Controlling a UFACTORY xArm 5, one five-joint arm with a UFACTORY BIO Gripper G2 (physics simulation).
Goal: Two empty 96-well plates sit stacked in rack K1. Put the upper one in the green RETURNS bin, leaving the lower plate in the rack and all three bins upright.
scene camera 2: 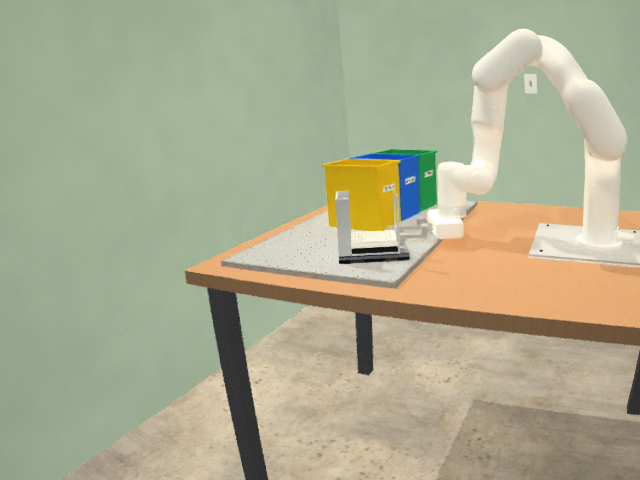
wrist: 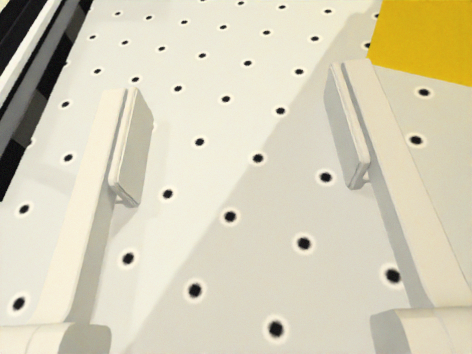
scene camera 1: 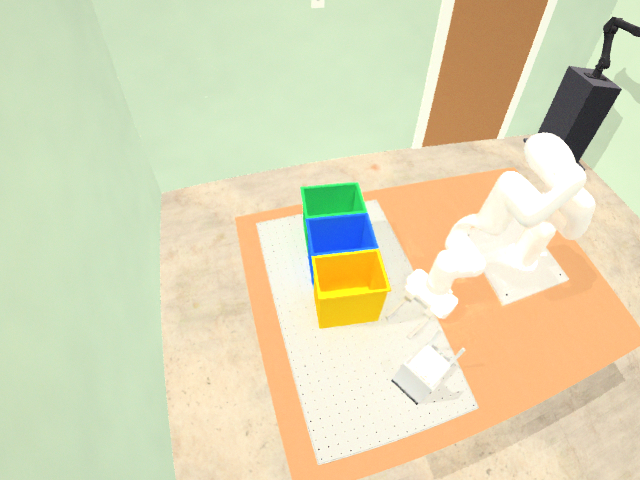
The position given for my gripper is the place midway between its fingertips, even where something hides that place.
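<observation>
I see my gripper (scene camera 1: 397, 328). I also see a green bin (scene camera 1: 335, 199), and scene camera 2 shows me the green bin (scene camera 2: 427, 163) too, while in the wrist view the green bin is out of frame. A blue bin (scene camera 1: 344, 233) is there as well; I see the blue bin (scene camera 2: 408, 167) again in scene camera 2, but in the wrist view the blue bin is out of frame. There is a yellow bin (scene camera 1: 349, 288), and in scene camera 2 I can see the yellow bin (scene camera 2: 370, 182) too. I see a white 96-well plate (scene camera 1: 429, 365) as well.
</observation>
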